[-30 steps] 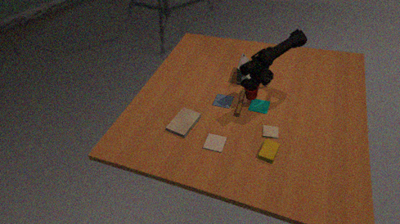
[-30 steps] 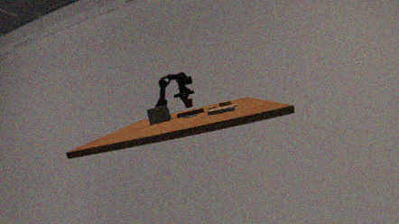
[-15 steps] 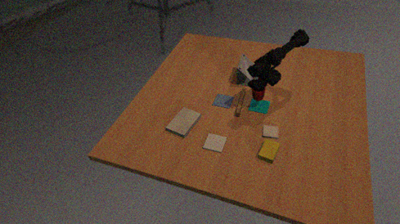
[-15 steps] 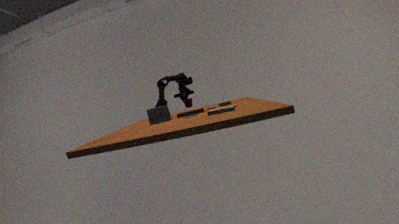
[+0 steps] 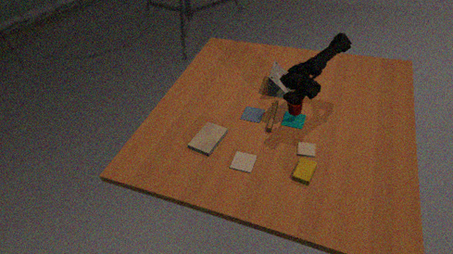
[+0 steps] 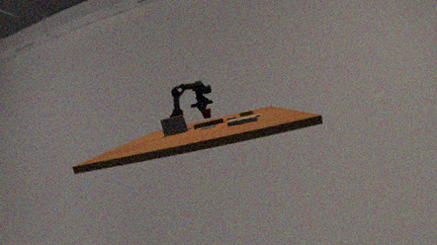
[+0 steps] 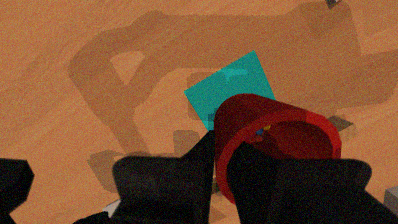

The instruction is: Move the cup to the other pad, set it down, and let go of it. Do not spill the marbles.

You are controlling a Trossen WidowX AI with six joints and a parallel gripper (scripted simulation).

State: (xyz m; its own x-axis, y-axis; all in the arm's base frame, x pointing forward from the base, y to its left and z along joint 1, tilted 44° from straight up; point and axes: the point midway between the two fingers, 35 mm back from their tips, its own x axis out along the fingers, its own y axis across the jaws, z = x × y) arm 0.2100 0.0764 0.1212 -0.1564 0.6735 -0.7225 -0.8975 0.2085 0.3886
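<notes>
The teal pad is 100 mm below my gripper tip, 30 mm ahead of it and 10 mm to the right of it. From my gripper tip the other things lie so: grey-blue pad: 220 mm to the right, 100 mm below, 70 mm ahead; thin wooden stick: 120 mm to the right, 80 mm below, 50 mm ahead; red cup: 30 mm ahead, 20 mm to the right.
</notes>
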